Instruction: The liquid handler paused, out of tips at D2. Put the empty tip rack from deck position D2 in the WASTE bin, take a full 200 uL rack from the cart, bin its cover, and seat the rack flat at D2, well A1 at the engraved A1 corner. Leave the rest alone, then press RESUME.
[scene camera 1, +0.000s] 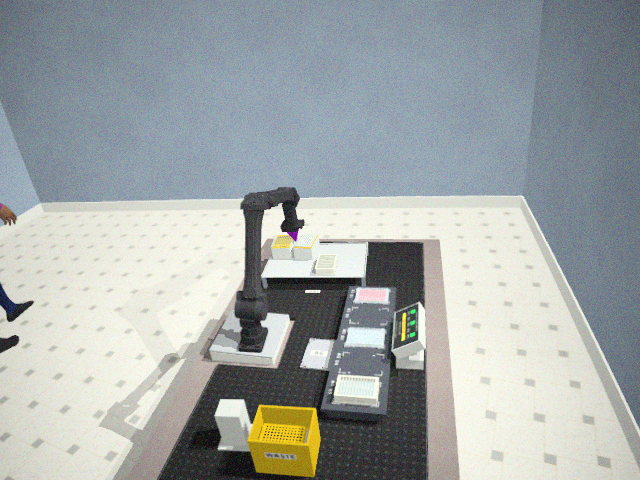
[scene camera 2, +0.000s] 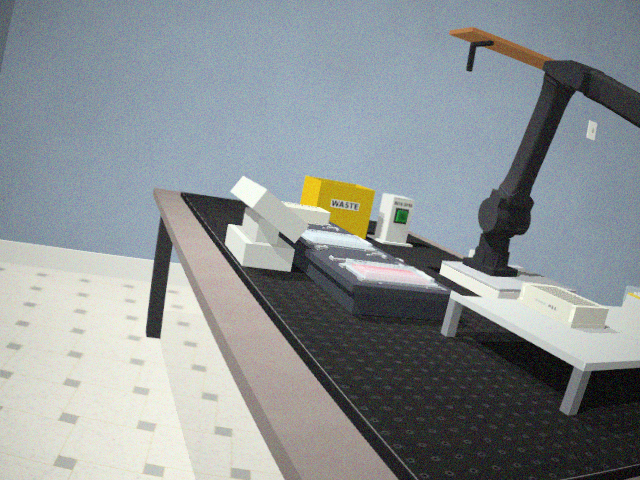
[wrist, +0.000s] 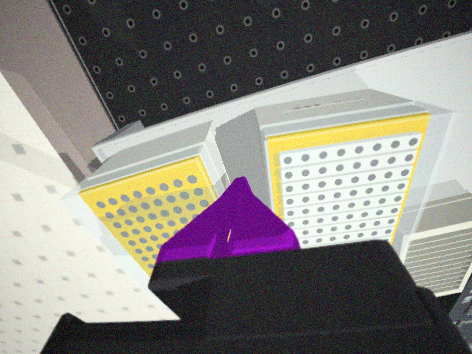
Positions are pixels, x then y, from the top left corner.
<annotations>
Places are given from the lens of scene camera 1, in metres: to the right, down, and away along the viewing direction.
white plate (scene camera 1: 357, 337): 0.13, 0.34, 1.53
yellow WASTE bin (scene camera 1: 263, 452): -0.15, 0.55, 1.12
white cart (scene camera 1: 352, 257): 0.15, 0.08, 2.00
white box (scene camera 1: 231, 416): -0.24, 0.48, 1.19
The marked spots on the white box and the white cart are 0.99 m apart.
</annotations>
